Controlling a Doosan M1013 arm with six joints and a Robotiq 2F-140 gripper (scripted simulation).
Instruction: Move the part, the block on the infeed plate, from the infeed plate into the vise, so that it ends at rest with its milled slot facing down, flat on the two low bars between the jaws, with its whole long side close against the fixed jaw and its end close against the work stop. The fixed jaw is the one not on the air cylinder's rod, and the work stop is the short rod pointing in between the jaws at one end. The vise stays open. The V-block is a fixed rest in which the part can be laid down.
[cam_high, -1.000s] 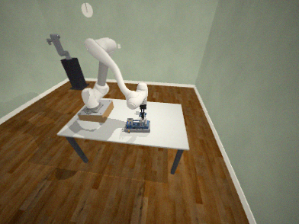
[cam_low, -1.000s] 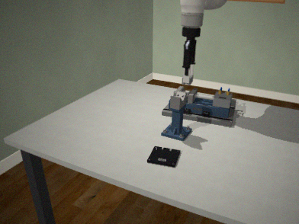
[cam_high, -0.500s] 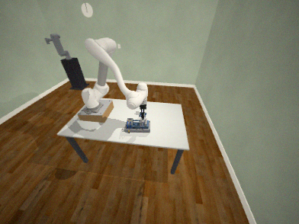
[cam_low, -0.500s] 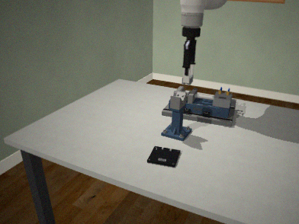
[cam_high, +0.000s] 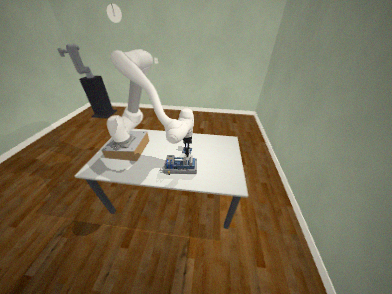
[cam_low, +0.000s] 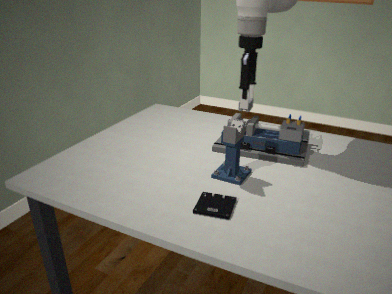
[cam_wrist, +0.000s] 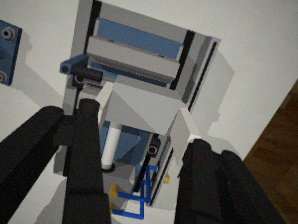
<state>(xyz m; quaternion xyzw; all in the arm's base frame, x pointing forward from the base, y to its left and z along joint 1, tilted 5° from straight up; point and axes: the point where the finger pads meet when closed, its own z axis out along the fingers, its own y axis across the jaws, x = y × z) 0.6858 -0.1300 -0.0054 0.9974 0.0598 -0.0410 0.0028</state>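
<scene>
The part is 30 mm below my hand. From my hand the other things lie so: cylinder rod: 90 mm below, 90 mm behind, 10 mm to the left; then fixed jaw: 90 mm below, 30 mm ahead, 20 mm to the left; then work stop: 80 mm below, 70 mm to the left, 10 mm behind.
</scene>
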